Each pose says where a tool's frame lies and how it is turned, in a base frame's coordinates. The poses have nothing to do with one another.
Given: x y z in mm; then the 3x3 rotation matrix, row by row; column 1 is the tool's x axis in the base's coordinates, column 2 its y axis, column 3 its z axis. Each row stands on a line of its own.
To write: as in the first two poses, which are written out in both.
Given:
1:
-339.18 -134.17 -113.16
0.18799 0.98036 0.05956
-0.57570 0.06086 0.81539
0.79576 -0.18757 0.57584
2:
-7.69 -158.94 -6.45
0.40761 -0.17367 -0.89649
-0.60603 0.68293 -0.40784
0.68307 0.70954 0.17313
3:
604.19 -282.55 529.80
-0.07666 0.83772 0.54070
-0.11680 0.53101 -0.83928
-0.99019 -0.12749 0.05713
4:
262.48 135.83 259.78
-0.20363 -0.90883 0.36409
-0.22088 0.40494 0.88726
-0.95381 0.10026 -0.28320
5:
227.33 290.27 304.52
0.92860 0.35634 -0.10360
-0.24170 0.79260 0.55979
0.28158 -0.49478 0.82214
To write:
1: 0.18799 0.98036 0.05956 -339.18; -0.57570 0.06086 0.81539 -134.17; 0.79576 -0.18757 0.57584 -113.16; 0 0 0 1
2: 0.40761 -0.17367 -0.89649 -7.69; -0.60603 0.68293 -0.40784 -158.94; 0.68307 0.70954 0.17313 -6.45; 0 0 0 1
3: -0.07666 0.83772 0.54070 604.19; -0.11680 0.53101 -0.83928 -282.55; -0.99019 -0.12749 0.05713 529.80; 0 0 0 1
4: -0.20363 -0.90883 0.36409 262.48; -0.22088 0.40494 0.88726 135.83; -0.95381 0.10026 -0.28320 259.78; 0 0 0 1
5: 0.92860 0.35634 -0.10360 227.33; -0.24170 0.79260 0.55979 290.27; 0.28158 -0.49478 0.82214 304.52; 0 0 0 1
